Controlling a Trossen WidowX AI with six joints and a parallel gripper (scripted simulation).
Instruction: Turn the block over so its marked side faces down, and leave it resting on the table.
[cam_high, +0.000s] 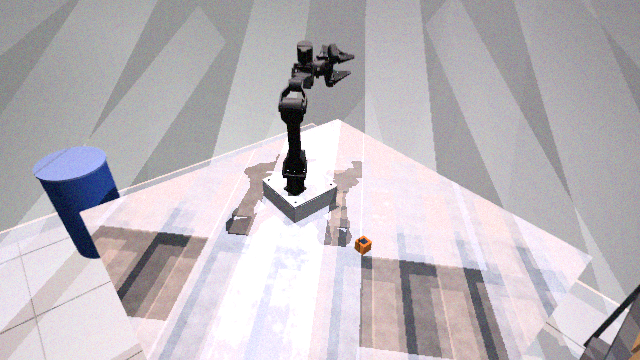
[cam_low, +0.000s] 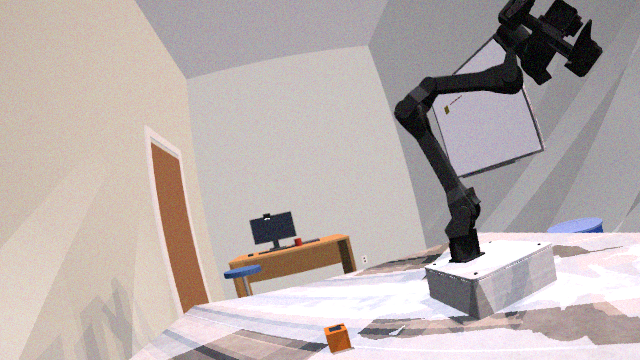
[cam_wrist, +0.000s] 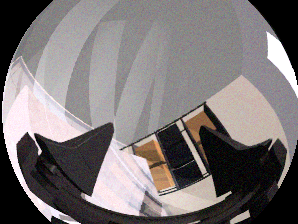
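My gripper tip is 380 mm short of the orange block, 370 mm to the left of it and 430 mm above it.
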